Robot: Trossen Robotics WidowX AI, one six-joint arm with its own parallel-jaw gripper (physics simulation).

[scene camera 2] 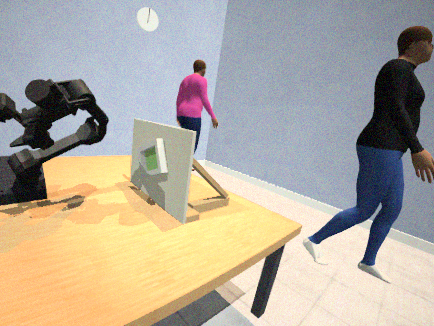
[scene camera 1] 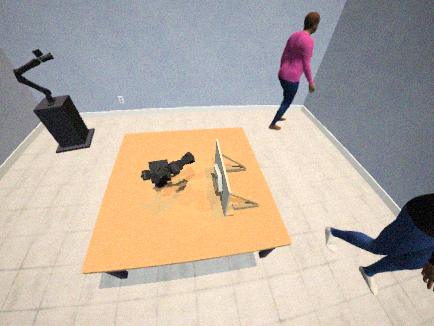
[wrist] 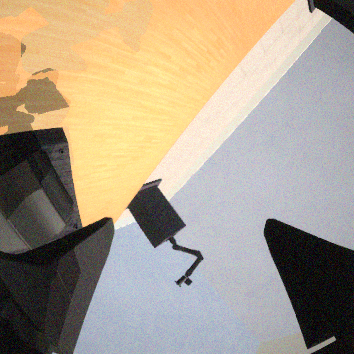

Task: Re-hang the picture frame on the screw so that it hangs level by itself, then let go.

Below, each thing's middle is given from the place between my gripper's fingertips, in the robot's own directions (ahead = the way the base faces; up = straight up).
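Scene:
Relative to the grey upright board [scene camera 2: 170, 190], my hand is 9 cm above, 7 cm to the left and 50 cm short of it.

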